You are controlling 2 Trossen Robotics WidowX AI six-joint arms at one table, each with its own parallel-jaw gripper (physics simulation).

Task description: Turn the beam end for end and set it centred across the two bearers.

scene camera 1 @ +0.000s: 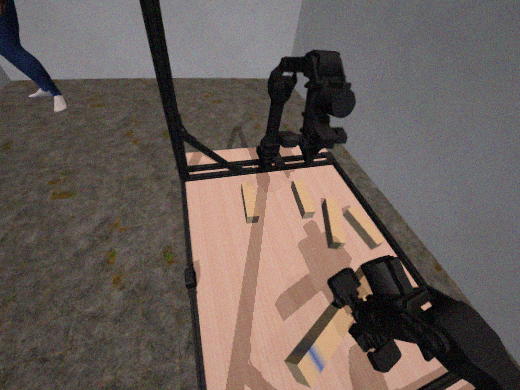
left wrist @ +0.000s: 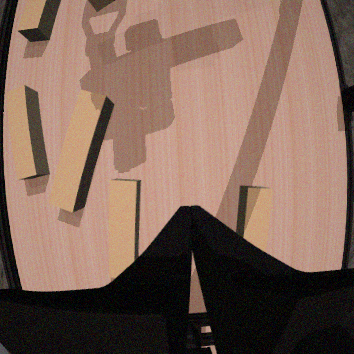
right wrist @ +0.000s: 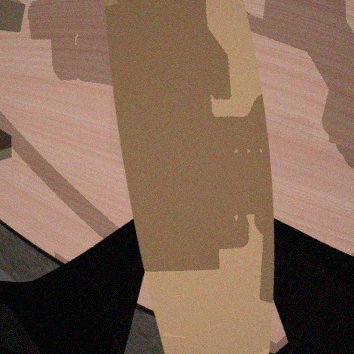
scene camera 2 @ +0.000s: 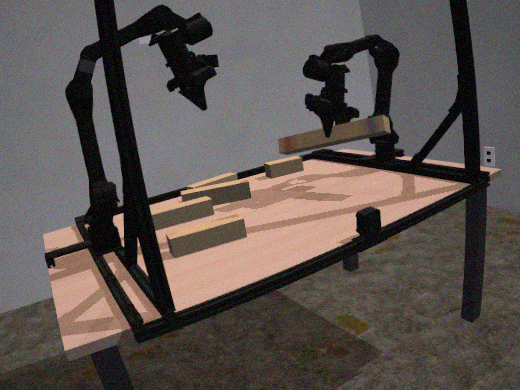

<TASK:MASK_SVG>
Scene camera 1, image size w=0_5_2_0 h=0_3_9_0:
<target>my left gripper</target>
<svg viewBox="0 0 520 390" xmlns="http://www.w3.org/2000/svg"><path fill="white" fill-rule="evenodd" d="M305 109L305 112L302 112L304 117L303 128L300 128L302 134L295 134L292 131L279 131L276 135L276 142L284 148L292 148L298 145L302 152L305 166L308 168L320 150L332 149L335 143L346 144L347 134L343 127L330 127L330 116L326 113Z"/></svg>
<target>my right gripper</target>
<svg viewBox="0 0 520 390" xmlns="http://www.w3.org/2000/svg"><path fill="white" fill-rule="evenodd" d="M344 268L327 280L327 284L335 299L331 304L339 309L346 305L350 306L351 314L356 323L352 324L348 332L361 347L362 351L368 352L367 357L374 370L382 373L389 372L402 355L394 339L388 337L380 326L379 310L384 303L377 302L373 294L367 295L365 297L366 301L358 298L360 294L357 288L361 286L361 283L352 268Z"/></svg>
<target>beam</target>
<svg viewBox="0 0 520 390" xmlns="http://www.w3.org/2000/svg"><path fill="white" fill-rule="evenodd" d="M335 299L333 299L284 361L296 382L310 388L355 321L351 314L350 306L346 305L342 309L334 307L331 303ZM359 267L355 271L361 283L361 286L357 288L360 294L358 298L366 301L365 297L372 294L372 290L361 267Z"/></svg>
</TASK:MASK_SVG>
